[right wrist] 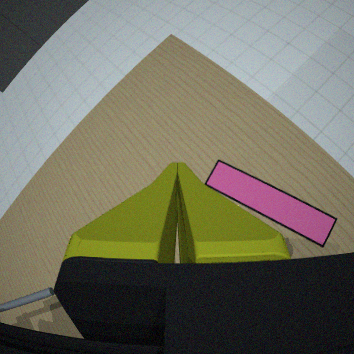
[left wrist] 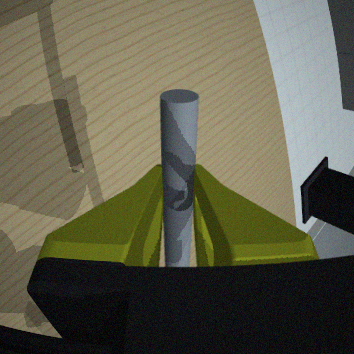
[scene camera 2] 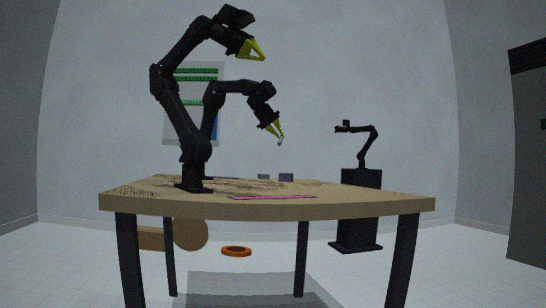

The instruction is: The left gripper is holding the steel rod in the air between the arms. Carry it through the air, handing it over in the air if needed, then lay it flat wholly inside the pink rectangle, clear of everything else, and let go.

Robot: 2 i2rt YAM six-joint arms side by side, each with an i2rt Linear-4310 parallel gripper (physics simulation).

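Places are measured from the left arm's base along level axes (x ahead, y left, z up), in metres.
Pixels of known places: left gripper, between the fingertips: (left wrist: 177,175) (scene camera 2: 282,138); right gripper, between the fingertips: (right wrist: 176,174) (scene camera 2: 264,59); right arm's base, origin of its link: (scene camera 2: 191,189).
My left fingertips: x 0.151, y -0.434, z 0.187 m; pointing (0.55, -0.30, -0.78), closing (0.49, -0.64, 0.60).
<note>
Behind a point stands the place of what it marks.
The grey steel rod (scene camera 2: 280,140) @(x 0.068, y -0.521, z 0.170 m) (left wrist: 179,130) @(x 0.164, y -0.410, z 0.203 m) (right wrist: 27,299) @(x 0.072, y -0.510, z 0.172 m) is in the air, well above the table. My left gripper (scene camera 2: 281,135) @(x 0.151, y -0.434, z 0.187 m) (left wrist: 177,175) @(x 0.151, y -0.434, z 0.187 m) is shut on it, and one end of the rod sticks out past the fingertips in the left wrist view. My right gripper (scene camera 2: 264,60) @(x -0.198, y -0.756, z 0.379 m) (right wrist: 176,174) @(x -0.198, y -0.756, z 0.379 m) is shut and empty, higher up than the left one. The pink rectangle (scene camera 2: 272,197) @(x -0.199, y -0.813, z 0.001 m) (right wrist: 271,203) @(x -0.201, y -0.812, z 0.001 m) lies on the table near its front edge in scene camera 2, and right of the right fingers in the right wrist view. No object shows on it.
The wooden table (scene camera 2: 350,202) @(x -0.114, y -1.003, z 0.000 m) (left wrist: 225,75) @(x 0.315, y -0.585, z 0.000 m) (right wrist: 150,100) @(x 0.111, y -0.947, z 0.000 m) carries a purple block (scene camera 2: 285,177) @(x 0.345, y -0.238, z 0.021 m) and a small grey block (scene camera 2: 263,176) @(x 0.383, y -0.019, z 0.014 m) toward its back. Another arm (scene camera 2: 370,142) stands on a black pedestal (scene camera 2: 361,200) behind the table at the right. An orange ring (scene camera 2: 236,255) lies on the floor.
</note>
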